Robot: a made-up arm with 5 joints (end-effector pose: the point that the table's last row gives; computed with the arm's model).
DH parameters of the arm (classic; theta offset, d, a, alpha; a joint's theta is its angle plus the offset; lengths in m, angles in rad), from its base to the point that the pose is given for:
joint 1: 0 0.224 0.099 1.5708
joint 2: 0 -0.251 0.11 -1.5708
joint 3: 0 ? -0.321 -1.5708
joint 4: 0 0.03 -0.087 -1.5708
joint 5: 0.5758 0 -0.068 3.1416
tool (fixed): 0.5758 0.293 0 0
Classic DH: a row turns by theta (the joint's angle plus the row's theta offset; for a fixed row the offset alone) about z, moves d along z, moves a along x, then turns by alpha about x.
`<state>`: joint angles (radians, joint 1 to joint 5).
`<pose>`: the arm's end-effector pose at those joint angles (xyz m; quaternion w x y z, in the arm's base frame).
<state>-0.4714 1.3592 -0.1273 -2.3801 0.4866</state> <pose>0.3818 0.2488 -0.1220 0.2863 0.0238 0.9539 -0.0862</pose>
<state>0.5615 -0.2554 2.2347 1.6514 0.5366</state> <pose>0.0701 0.2562 0.3952 0.2450 -0.6792 0.0032 0.6918</pose>
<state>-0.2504 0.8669 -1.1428 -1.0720 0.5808</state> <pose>0.1662 0.8505 0.2600 0.2182 0.0594 -0.6932 -0.6843</pose>
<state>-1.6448 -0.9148 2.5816 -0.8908 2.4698</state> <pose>-0.1261 -0.6476 -0.0621 0.3970 0.6899 0.3055 -0.5226</pose>
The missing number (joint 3, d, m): 0.097
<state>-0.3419 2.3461 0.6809 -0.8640 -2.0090</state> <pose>0.1183 -0.2117 -0.1669 0.2041 0.9562 0.1548 -0.1417</pose>
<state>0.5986 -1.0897 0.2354 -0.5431 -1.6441</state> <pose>0.0725 0.1561 0.7483 0.3430 0.2080 0.1895 0.8962</pose>
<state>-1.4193 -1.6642 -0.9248 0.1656 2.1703</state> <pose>0.5896 -0.4052 0.2112 0.4397 0.5428 -0.5484 0.4596</pose>
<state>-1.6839 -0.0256 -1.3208 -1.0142 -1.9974</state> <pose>0.8355 -0.1187 0.3953 0.7698 -0.2799 0.3936 -0.4173</pose>
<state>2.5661 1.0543 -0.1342 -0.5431 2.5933</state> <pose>0.1297 -0.4945 0.0687 0.6951 0.3665 0.6140 -0.0743</pose>
